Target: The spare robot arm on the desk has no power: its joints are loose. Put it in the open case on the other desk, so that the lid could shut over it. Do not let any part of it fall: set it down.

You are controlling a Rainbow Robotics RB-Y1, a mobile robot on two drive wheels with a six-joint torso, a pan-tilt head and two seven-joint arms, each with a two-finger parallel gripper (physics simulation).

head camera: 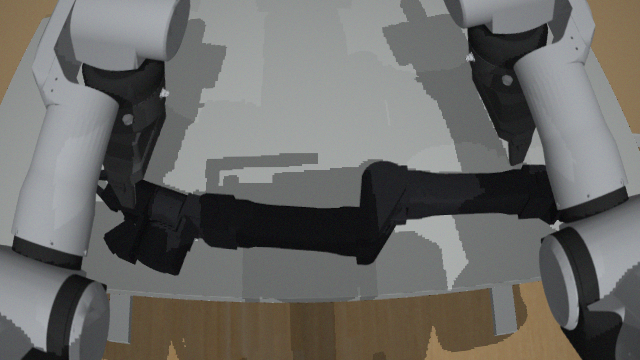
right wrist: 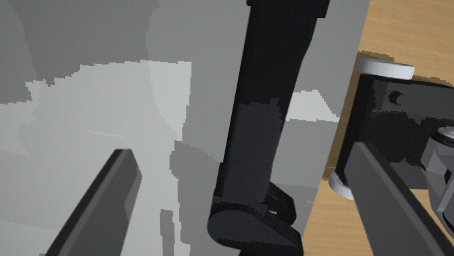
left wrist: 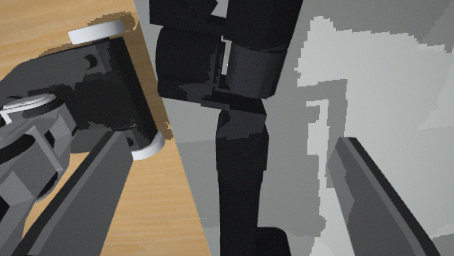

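Pixels of known places: left gripper, between the fingertips: (head camera: pixel 140 168) (left wrist: pixel 230 148); right gripper, between the fingertips: (head camera: pixel 501 127) (right wrist: pixel 241 160); robot's base, origin of its link: (right wrist: pixel 357 122) (left wrist: pixel 132 86).
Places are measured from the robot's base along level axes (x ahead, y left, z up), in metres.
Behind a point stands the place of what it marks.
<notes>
The spare robot arm (head camera: pixel 300 227) (left wrist: pixel 242 185) (right wrist: pixel 265 100) is black and lies across the desk (head camera: pixel 320 110) @(x 0.771, y -0.051, z 0.722 m) (left wrist: pixel 390 65) @(x 0.734, y 0.160, z 0.722 m) (right wrist: pixel 100 115) @(x 0.768, y -0.203, z 0.722 m), bent at its middle joint. Its jointed end with small fingers is at the left of the head view; its other end is partly hidden behind my right forearm. My left gripper (head camera: pixel 129 200) (left wrist: pixel 230 148) @(x 0.543, y 0.201, z 0.918 m) is open, over the jointed end. My right gripper (head camera: pixel 517 161) (right wrist: pixel 241 160) @(x 0.562, y -0.274, z 0.946 m) is open, over the long link near the other end. In each wrist view the spare arm runs between the spread fingers, touching neither. The open case does not show.
The desk's near edge runs below the spare arm in the head view, with desk legs (head camera: pixel 119 317) (head camera: pixel 504 310) and wooden floor (head camera: pixel 250 330) @(x 0.542, y 0.163, z 0.001 m) beyond. My dark base (left wrist: pixel 100 85) @(x -0.020, y 0.078, z 0.191 m) (right wrist: pixel 385 125) @(x -0.010, y -0.061, z 0.191 m) with pale-rimmed ends stands close to that edge in both wrist views.
</notes>
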